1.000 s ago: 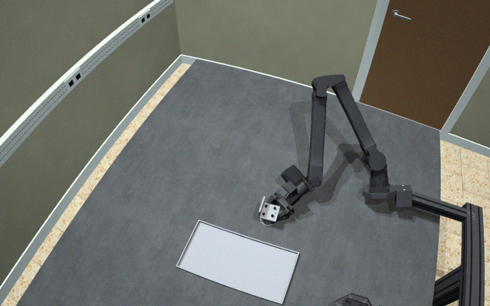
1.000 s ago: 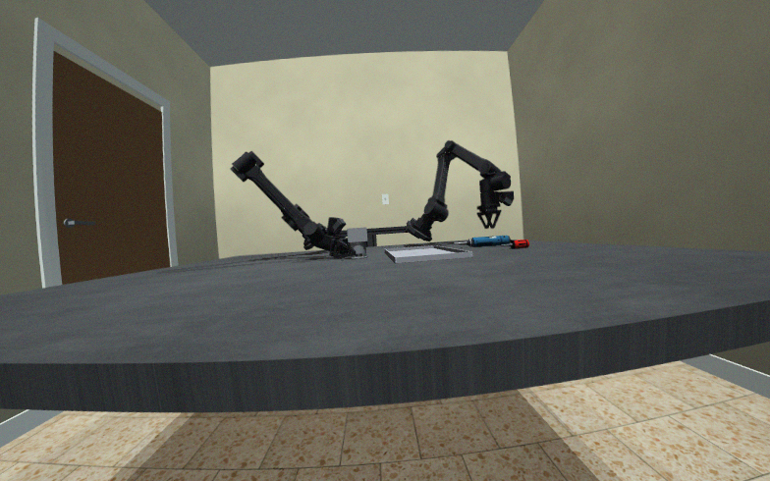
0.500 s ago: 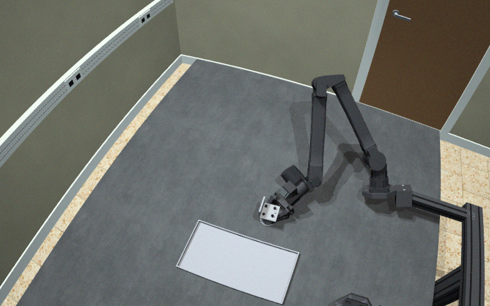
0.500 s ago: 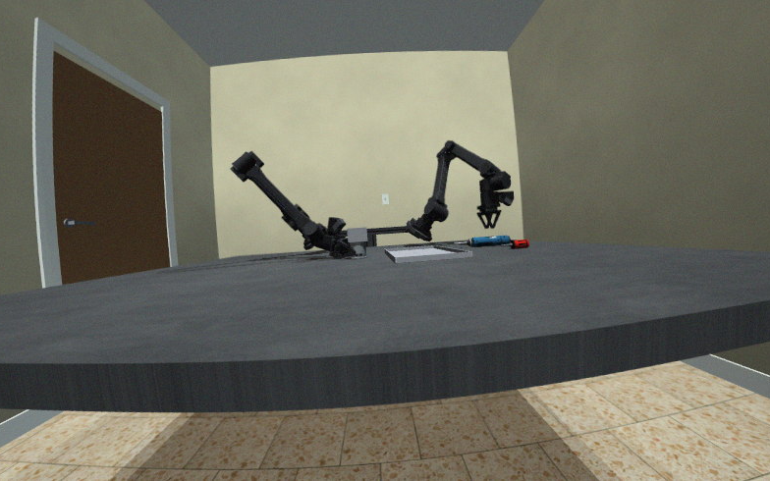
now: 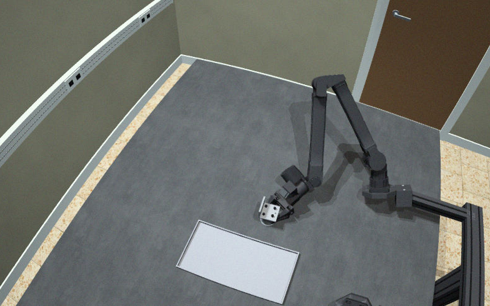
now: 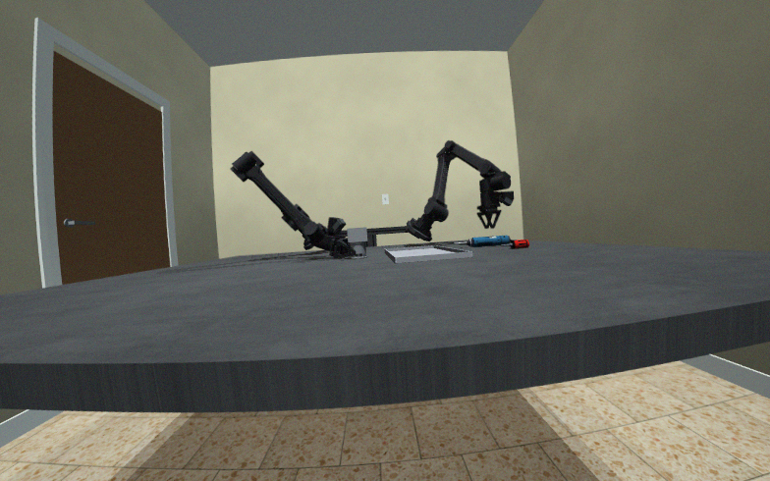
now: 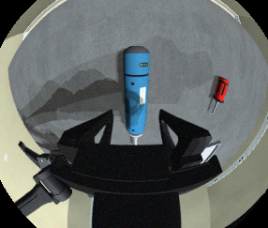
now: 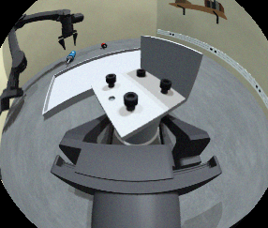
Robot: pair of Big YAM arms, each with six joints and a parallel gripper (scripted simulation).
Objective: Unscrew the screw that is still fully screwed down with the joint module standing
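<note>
The grey bracket lies 50 mm above my right hand. Also, from my right hand: flat white tray: 220 mm to the left, 40 mm ahead, 20 mm below; then red-handled screwdriver: 550 mm to the left, 100 mm ahead, 10 mm below.
</note>
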